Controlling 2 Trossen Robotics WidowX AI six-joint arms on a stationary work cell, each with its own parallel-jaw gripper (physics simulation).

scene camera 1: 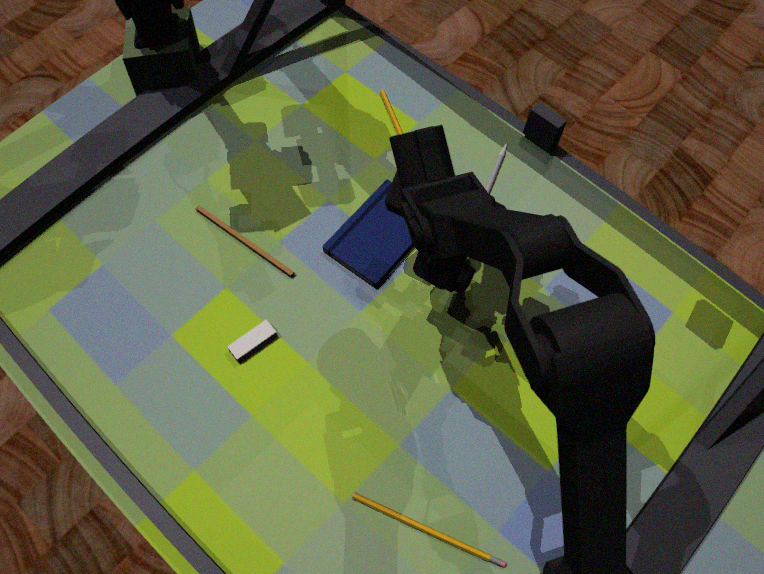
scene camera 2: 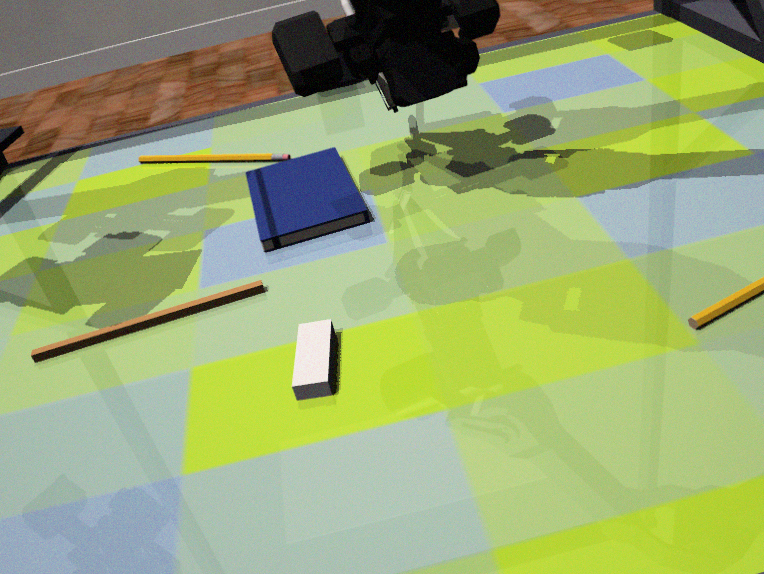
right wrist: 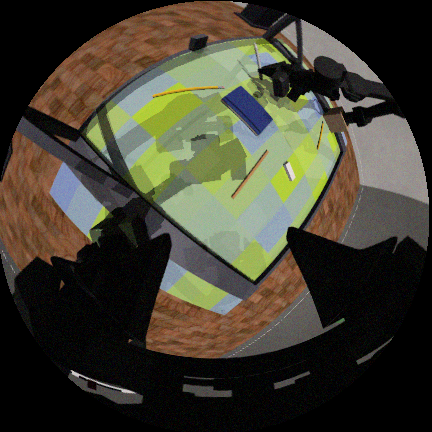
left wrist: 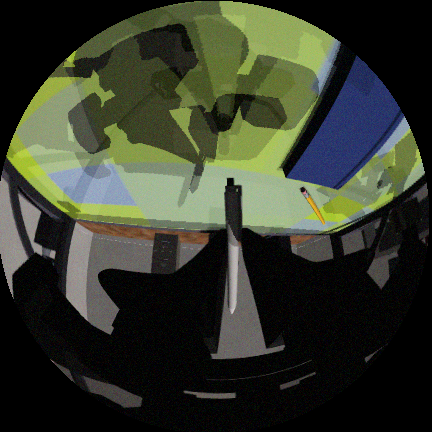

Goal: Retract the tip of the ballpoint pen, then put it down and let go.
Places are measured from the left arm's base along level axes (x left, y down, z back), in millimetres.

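Pixels of known places: left gripper, between the fingertips: (scene camera 2: 377,77) (right wrist: 258,69) (left wrist: 233,233); right gripper, between the fingertips: (scene camera 1: 175,23) (right wrist: 230,236); left arm's base, origin of its link: (right wrist: 344,117); right arm's base, origin of its link: (scene camera 1: 156,31) (right wrist: 115,250).
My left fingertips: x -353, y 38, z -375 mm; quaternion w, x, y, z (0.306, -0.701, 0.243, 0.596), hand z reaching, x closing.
Ahead of a thing's pixels: the offset from my left fingertips to its middle.
A ballpoint pen {dz -4, dx -15, dy -23 mm} (scene camera 1: 497,165) (scene camera 2: 347,7) (left wrist: 233,270) (right wrist: 257,56) with a black barrel and a white front part is held above the table, tilted, its push-button end pointing down and its white tip end up. My left gripper (left wrist: 233,233) is shut on the pen's barrel, right of the blue notebook in scene camera 1. In the left wrist view the black button sticks out beyond the fingers; whether the writing point is out is too small to tell. My right gripper (right wrist: 230,236) is open and empty, high beyond the table's edge bar.
The blue notebook {dz -97, dx +78, dy +60 mm} (scene camera 1: 369,240) (scene camera 2: 308,197) (left wrist: 345,120) lies near the left arm. A white eraser {dz -116, dx +306, dy +60 mm} (scene camera 1: 253,340) (scene camera 2: 313,354), a brown stick {dz -230, dx +208, dy +63 mm} (scene camera 1: 247,241) (scene camera 2: 148,320) and two yellow pencils {dz -181, dx -67, dy +63 mm} (scene camera 1: 391,112) {dz +197, dx +344, dy +63 mm} (scene camera 1: 426,528) lie on the table. A dark block {dz -24, dx -203, dy +35 mm} (scene camera 1: 544,128) stands at the table's edge.
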